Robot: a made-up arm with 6 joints.
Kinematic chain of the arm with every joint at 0, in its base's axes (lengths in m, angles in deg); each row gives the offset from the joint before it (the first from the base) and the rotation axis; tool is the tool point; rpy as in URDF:
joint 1: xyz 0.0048 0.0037 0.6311 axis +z
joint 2: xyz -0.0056 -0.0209 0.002 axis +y
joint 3: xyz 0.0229 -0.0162 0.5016 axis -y
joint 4: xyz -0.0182 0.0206 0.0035 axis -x
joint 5: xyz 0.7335 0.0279 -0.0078 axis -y
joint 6: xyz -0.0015 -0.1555 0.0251 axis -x
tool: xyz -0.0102 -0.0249 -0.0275 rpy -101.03 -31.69 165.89
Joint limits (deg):
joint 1: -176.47..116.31
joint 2: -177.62..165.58
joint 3: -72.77..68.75
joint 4: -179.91..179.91
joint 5: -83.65..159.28
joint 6: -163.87..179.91
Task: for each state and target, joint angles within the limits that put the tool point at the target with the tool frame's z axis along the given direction. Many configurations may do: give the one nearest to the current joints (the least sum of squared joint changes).
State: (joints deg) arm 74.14 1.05 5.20 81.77 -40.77 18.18
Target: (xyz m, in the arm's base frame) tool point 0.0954 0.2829 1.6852 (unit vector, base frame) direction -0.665 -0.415 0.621
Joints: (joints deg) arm 70.85 -20.60 18.12 95.04 -40.78 25.76
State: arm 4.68 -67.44 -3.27 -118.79 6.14 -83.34
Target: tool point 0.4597 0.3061 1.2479 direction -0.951 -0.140 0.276
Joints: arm 29.21 -19.69 -2.62 -126.46 -32.69 -93.62
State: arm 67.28 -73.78 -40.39 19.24 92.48 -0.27
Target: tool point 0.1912 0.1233 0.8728 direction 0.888 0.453 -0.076
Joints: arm 76.68 -99.12 -72.77 -5.81 96.61 -22.79
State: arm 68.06 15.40 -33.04 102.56 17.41 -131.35
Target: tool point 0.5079 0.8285 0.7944 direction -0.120 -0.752 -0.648
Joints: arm 58.38 34.64 7.11 85.80 2.05 -148.52
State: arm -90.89 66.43 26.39 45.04 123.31 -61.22
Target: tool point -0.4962 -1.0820 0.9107 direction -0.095 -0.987 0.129
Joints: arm -112.43 68.23 68.75 79.73 127.56 -75.96
